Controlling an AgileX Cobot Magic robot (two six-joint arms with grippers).
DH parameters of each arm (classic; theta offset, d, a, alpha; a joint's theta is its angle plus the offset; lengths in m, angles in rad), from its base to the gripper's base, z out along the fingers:
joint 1: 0 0.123 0 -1.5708
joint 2: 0.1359 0 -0.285 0
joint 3: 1.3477 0 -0.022 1.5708
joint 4: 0 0.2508 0 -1.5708
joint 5: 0 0 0.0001 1.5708
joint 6: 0 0.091 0 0
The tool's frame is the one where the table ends.
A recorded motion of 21 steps. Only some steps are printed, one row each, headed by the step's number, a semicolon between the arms.
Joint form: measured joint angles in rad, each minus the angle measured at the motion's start. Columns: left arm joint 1, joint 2, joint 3, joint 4, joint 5, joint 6; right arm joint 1, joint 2, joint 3, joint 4, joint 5, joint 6.
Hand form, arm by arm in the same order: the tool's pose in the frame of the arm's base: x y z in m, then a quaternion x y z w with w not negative. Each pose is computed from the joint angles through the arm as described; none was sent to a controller.
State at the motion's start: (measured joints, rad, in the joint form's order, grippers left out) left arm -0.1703 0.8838 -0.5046 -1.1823 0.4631 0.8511; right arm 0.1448 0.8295 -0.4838 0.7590 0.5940 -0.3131
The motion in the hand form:
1: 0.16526 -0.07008 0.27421 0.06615 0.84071 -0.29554 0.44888; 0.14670 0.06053 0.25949 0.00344 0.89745 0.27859 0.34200
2: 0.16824 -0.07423 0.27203 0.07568 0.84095 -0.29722 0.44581; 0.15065 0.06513 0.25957 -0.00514 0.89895 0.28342 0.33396
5: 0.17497 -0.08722 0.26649 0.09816 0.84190 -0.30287 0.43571; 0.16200 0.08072 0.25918 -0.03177 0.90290 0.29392 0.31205
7: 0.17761 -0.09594 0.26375 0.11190 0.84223 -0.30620 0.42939; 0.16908 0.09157 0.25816 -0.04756 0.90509 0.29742 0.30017
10: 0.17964 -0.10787 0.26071 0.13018 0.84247 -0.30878 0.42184; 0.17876 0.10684 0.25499 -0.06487 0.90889 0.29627 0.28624
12: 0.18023 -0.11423 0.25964 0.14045 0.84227 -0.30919 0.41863; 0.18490 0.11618 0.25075 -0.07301 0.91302 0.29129 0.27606
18: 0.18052 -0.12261 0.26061 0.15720 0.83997 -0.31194 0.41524; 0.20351 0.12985 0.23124 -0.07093 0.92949 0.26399 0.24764
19: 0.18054 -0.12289 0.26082 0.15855 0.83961 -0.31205 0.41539; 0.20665 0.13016 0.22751 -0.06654 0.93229 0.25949 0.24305
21: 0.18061 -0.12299 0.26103 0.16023 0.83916 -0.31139 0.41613; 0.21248 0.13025 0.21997 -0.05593 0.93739 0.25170 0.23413
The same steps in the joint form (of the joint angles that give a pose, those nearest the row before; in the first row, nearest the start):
1: -0.0208 0.0245 -0.0017 -0.0352 -0.0105 0.0380; 0.0211 0.0288 -0.0128 0.0113 -0.0010 -0.0091
2: -0.0427 0.0478 -0.0040 -0.0659 -0.0212 0.0776; 0.0439 0.0571 -0.0260 0.0217 -0.0035 -0.0172
5: -0.1118 0.1079 -0.0132 -0.1392 -0.0554 0.1613; 0.1206 0.1409 -0.0671 0.0384 -0.0202 -0.0284
7: -0.1577 0.1398 -0.0205 -0.1743 -0.0766 0.1991; 0.1709 0.1944 -0.0937 0.0413 -0.0375 -0.0282
10: -0.2209 0.1769 -0.0315 -0.2090 -0.1079 0.2363; 0.2384 0.2685 -0.1294 0.0281 -0.0710 -0.0103
12: -0.2542 0.1945 -0.0388 -0.2206 -0.1249 0.2504; 0.2765 0.3183 -0.1497 0.0085 -0.0931 0.0111
18: -0.2931 0.2132 -0.0549 -0.2207 -0.1351 0.2580; 0.3160 0.4506 -0.1863 -0.0554 -0.1413 0.0740
19: -0.2939 0.2137 -0.0559 -0.2204 -0.1343 0.2596; 0.3134 0.4699 -0.1894 -0.0613 -0.1469 0.0816
21: -0.2941 0.2138 -0.0567 -0.2199 -0.1343 0.2627; 0.3065 0.5063 -0.1935 -0.0676 -0.1584 0.0945

